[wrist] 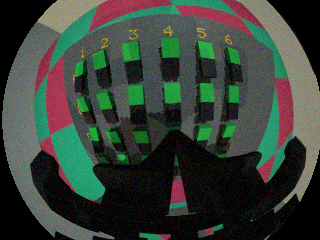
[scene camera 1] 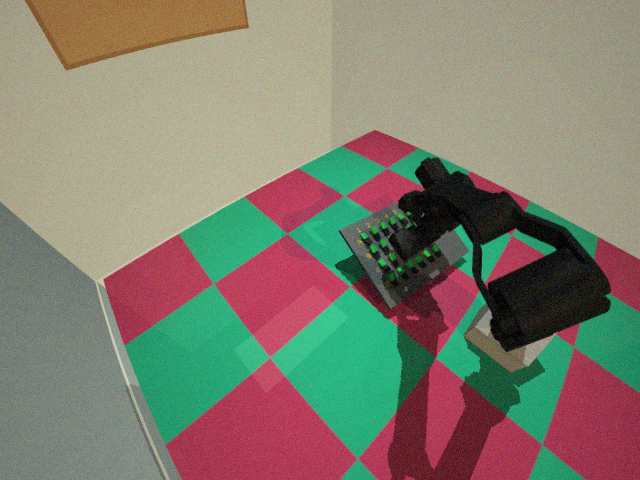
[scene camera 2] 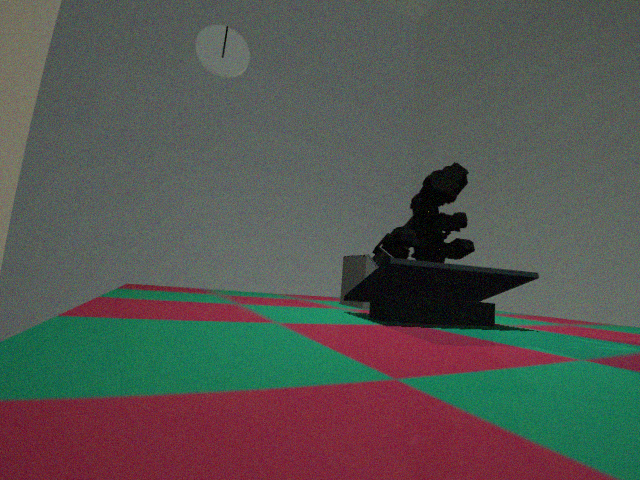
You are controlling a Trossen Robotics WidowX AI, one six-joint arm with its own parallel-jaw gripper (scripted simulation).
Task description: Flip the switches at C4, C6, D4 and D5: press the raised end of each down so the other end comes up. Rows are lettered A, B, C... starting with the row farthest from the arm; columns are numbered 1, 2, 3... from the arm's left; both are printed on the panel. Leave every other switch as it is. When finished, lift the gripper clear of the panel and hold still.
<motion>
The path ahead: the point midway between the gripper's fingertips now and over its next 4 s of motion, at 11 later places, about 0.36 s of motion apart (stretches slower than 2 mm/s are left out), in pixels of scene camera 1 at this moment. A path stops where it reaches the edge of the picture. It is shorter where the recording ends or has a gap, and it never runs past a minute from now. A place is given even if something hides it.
My gripper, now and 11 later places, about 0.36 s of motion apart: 410,245; 418,239; 434,227; 432,231; 429,232; 427,234; 427,235; 426,235; 426,235; 429,232; 437,236; 434,254
</motion>
